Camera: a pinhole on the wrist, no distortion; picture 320 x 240 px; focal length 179.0 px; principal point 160.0 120.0 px. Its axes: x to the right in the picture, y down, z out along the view. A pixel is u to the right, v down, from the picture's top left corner.
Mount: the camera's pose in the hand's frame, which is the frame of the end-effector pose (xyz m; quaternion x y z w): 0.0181 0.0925 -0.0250 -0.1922 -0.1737 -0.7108 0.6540
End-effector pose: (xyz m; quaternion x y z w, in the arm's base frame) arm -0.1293 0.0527 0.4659 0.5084 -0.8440 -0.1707 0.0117
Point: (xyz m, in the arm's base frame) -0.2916 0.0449 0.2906
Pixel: 265 208
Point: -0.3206 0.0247 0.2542
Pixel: 257 224
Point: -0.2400 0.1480 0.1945
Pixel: 294 118
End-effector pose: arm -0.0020 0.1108 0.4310 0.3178 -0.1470 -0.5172 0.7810
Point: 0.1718 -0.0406 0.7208
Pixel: 115 217
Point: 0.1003 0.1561 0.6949
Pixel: 107 72
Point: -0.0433 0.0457 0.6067
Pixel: 295 128
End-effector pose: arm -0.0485 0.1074 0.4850 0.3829 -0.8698 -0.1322 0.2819
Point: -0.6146 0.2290 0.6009
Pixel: 74 209
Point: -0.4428 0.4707 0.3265
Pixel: 136 61
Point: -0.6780 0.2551 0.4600
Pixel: 121 176
